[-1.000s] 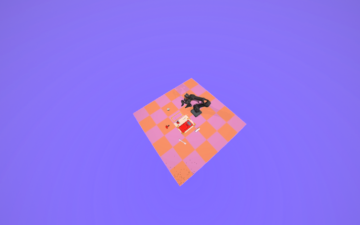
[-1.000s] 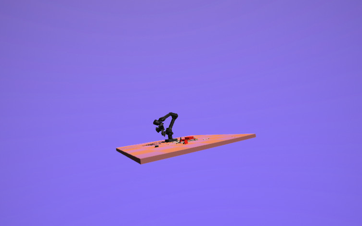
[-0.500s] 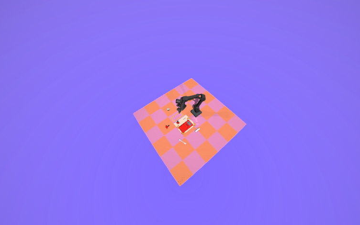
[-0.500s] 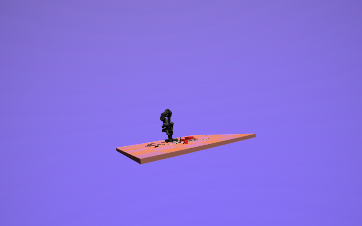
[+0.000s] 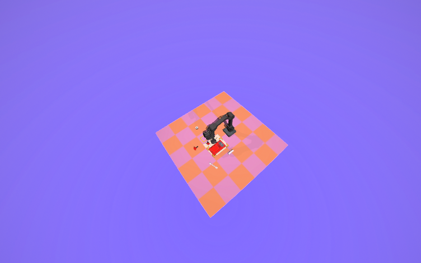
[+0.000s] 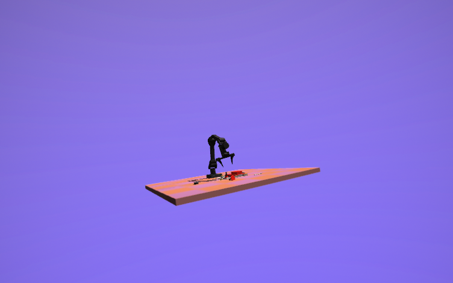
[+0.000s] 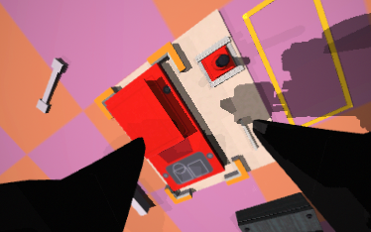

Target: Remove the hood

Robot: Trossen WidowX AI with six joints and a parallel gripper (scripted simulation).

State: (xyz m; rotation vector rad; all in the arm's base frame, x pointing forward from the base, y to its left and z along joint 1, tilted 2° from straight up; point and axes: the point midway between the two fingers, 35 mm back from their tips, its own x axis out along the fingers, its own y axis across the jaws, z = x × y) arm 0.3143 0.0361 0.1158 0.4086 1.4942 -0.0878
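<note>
Now: the red hood 80 mm to the left of my gripper tip, 70 mm below it and 20 mm ahead of it. The rest, counted from my gripper tip: base plate (100 mm below, 40 mm to the left, 20 mm behind); then wheel (340 mm to the right, 100 mm below, 50 mm ahead).
</note>
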